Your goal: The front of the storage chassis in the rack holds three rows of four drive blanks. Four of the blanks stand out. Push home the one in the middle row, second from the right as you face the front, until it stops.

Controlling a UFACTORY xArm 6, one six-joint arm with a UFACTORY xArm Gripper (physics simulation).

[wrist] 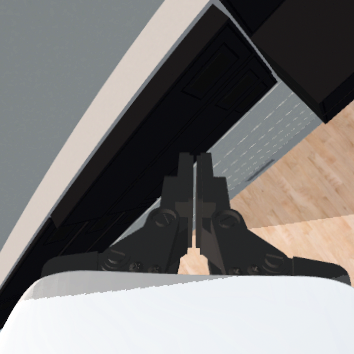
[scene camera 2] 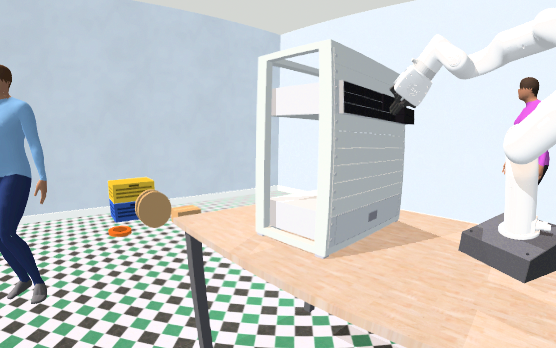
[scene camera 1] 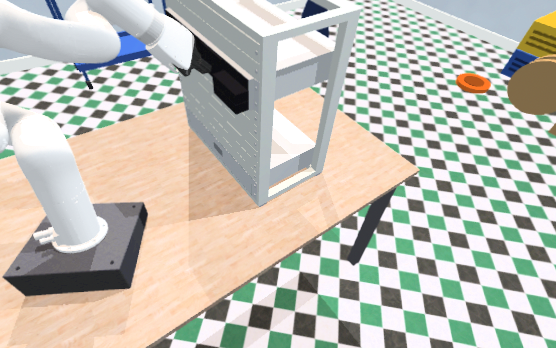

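Pixels of known places: gripper, fingertip midpoint: [wrist: 194, 174] [scene camera 2: 391, 112] [scene camera 1: 207, 70]; arm's base, origin of the base link: [scene camera 2: 518, 230] [scene camera 1: 81, 234].
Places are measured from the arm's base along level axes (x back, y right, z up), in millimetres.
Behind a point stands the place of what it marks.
Note:
The rack [scene camera 1: 268, 125] {x -520, y 63, z 256 mm} [scene camera 2: 326, 150] {x -429, y -433, z 203 mm} holds the storage chassis, whose black drive blanks show across its front. My gripper [scene camera 1: 208, 68] {x -432, y -132, z 329 mm} [scene camera 2: 393, 112] {x -432, y -132, z 329 mm} [wrist: 194, 174] {x -432, y -132, z 329 mm} is shut and empty, its tips at the chassis front, over the second column from the right. In the wrist view the middle-row blank of that column [wrist: 241, 90] {x -449, y -86, z 340 mm} has its face about level with the blank above it [wrist: 212, 69] {x -448, y -85, z 373 mm}, with no ledge between them. A blank at the right end [scene camera 1: 231, 90] {x -439, y 20, z 357 mm} [scene camera 2: 409, 118] {x -430, y -13, z 320 mm} [wrist: 305, 45] {x -441, y -57, z 357 mm} stands well out. The tips hide part of the lower face; contact cannot be told.
The rack stands on the wooden table [scene camera 1: 165, 175] {x -260, y -206, z -87 mm} [scene camera 2: 400, 280] {x -199, y -376, z -87 mm}, in front of the arm's dark base [scene camera 1: 125, 240] {x -98, y 71, z 5 mm} [scene camera 2: 500, 250] {x -22, y -129, z -31 mm}. The block standing out at the right end is close beside my fingers. Perforated panels [wrist: 265, 130] {x -465, y -111, z 175 mm} lie below the chassis. A person in blue [scene camera 2: 20, 135] stands beyond the table.

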